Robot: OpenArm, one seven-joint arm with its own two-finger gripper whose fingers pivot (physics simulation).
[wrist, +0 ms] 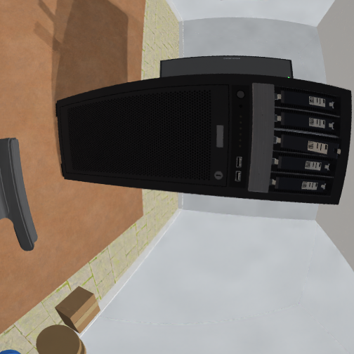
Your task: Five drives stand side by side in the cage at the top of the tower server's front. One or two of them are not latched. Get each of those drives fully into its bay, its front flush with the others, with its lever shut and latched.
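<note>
The black tower server (pixel 145 132) lies across the wrist view, its top to the right. Five drives show one above another in its cage: (pixel 295 99) is the uppermost drive, then a second drive (pixel 295 120), the middle drive (pixel 296 144), a fourth drive (pixel 292 163) and the lowest drive (pixel 290 184). The middle drive looks larger and stands out from the others; its pale lever end (pixel 339 151) reaches farther right, over the cage edge, and its lever looks swung out. The other four look level, levers shut. One dark finger of my open gripper (pixel 20 195) shows at the left, well away from the drives, holding nothing.
A grey strip (pixel 261 137) runs beside the cage. A dark box-like device (pixel 225 68) shows behind the server. A brown carton (pixel 77 307) and a round brown object (pixel 59 340) are at lower left, near the pale wall (pixel 225 265).
</note>
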